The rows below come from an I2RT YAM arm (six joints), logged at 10 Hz.
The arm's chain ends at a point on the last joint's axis. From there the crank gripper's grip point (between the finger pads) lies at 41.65 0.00 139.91 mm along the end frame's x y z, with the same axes.
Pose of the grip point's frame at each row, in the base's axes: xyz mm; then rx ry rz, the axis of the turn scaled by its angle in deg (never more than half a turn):
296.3, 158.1, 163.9, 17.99, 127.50, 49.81
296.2, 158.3, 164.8, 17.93, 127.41, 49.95
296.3, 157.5, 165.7, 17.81, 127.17, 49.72
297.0, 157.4, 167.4, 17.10, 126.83, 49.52
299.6, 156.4, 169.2, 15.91, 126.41, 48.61
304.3, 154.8, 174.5, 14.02, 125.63, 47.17
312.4, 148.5, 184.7, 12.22, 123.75, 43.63
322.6, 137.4, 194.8, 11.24, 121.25, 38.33
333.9, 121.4, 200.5, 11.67, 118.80, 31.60
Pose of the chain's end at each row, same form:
228.2, 70.2, 258.5, 17.99, 127.50, 49.81
228.1, 70.2, 259.2, 17.93, 127.41, 49.95
227.6, 69.7, 260.0, 17.81, 127.17, 49.72
227.7, 69.8, 261.4, 17.10, 126.83, 49.52
229.2, 70.0, 263.5, 15.91, 126.41, 48.61
232.0, 70.2, 269.0, 14.02, 125.63, 47.17
234.4, 69.4, 279.4, 12.22, 123.75, 43.63
236.4, 67.4, 289.5, 11.24, 121.25, 38.33
238.8, 64.2, 295.3, 11.67, 118.80, 31.60

